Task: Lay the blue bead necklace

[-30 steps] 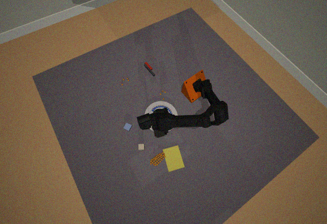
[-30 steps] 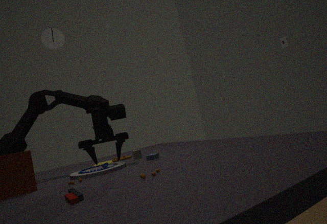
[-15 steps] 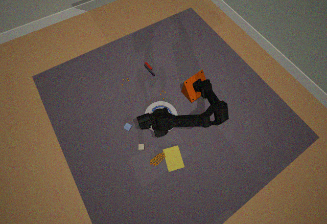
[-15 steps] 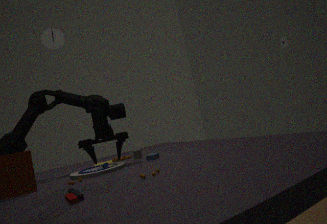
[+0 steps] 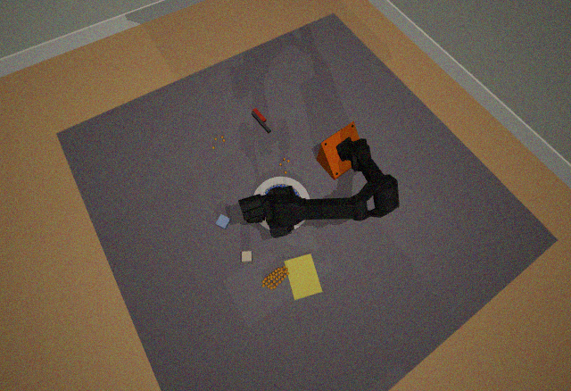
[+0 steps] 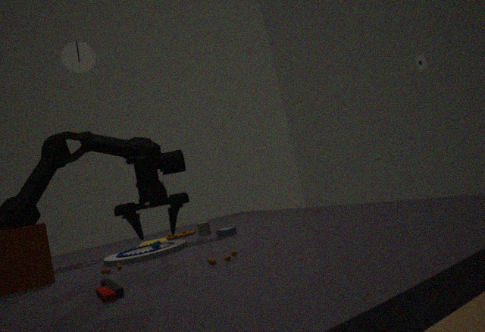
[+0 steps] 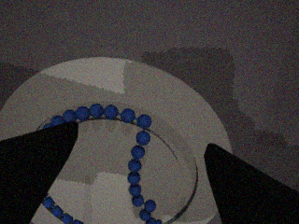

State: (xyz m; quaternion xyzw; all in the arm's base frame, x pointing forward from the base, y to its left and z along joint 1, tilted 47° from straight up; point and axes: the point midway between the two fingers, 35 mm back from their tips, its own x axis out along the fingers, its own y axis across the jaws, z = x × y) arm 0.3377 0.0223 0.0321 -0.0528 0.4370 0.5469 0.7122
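Right now the round white bead board is 5 cm behind my gripper tip, 4 cm to the right of it and 2 cm below it. The rest, counted from my gripper tip: cream cube 15 cm ahead, 4 cm to the left, 1 cm below; yellow sheet 19 cm to the left, 5 cm ahead, 3 cm below; light blue cube 14 cm ahead, 11 cm to the right, 2 cm below.
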